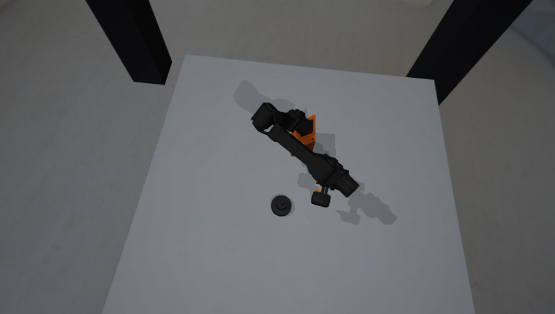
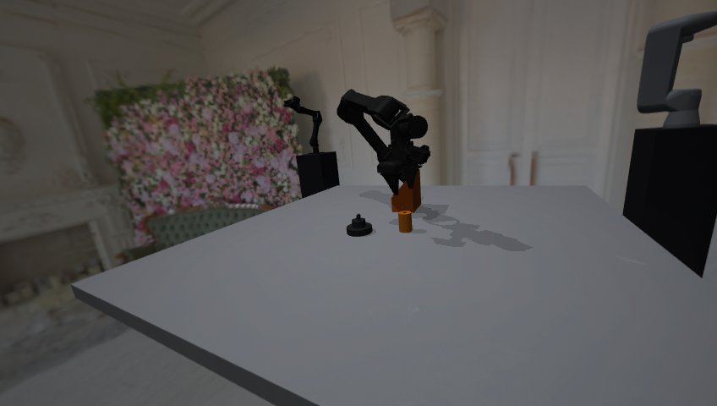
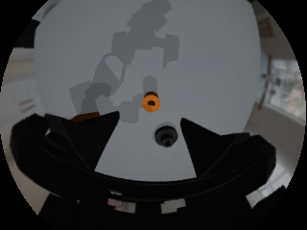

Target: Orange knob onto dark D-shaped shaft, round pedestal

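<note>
The orange knob is 10 cm below my gripper tip. From my gripper tip the other things lie so: dark round pedestal (5 cm ahead, 14 cm to the right, 10 cm below).
</note>
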